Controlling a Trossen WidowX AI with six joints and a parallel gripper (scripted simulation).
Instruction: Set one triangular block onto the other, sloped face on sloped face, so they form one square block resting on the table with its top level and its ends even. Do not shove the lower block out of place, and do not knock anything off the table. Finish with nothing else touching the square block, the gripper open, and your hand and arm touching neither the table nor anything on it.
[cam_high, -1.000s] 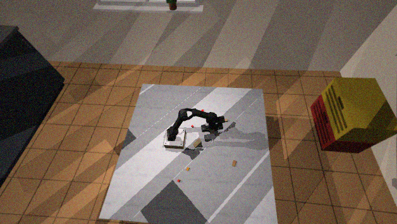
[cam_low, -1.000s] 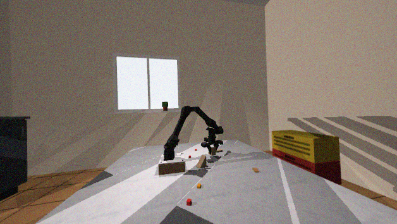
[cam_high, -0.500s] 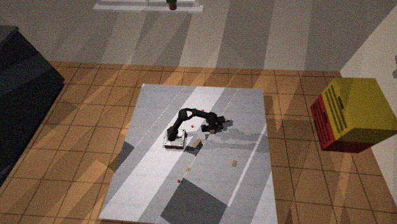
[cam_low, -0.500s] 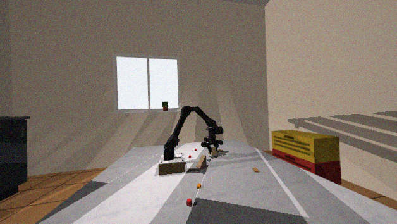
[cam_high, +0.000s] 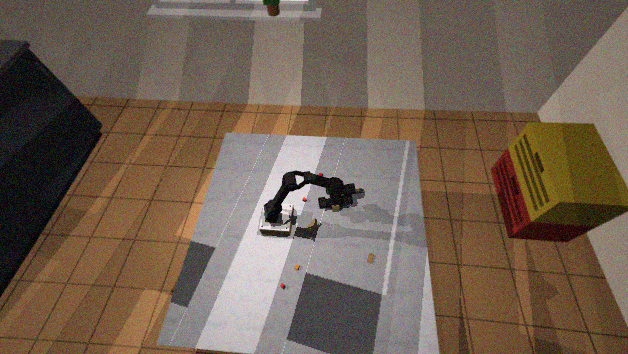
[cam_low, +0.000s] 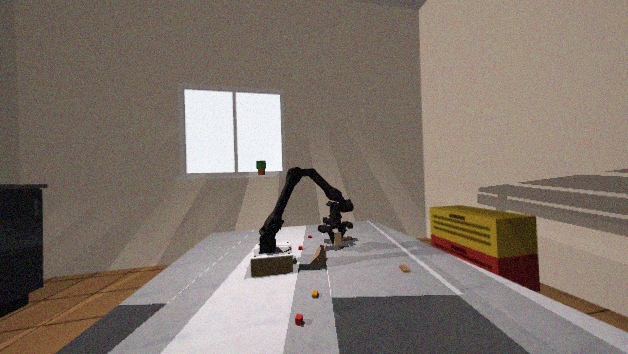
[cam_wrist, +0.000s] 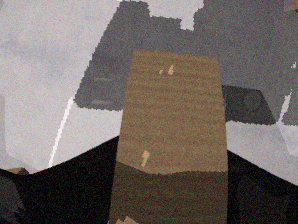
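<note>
The triangular block is 10 mm above my gripper tip. From my gripper tip the other things lie so: orange cube: 360 mm to the right, 160 mm behind, 30 mm below.
</note>
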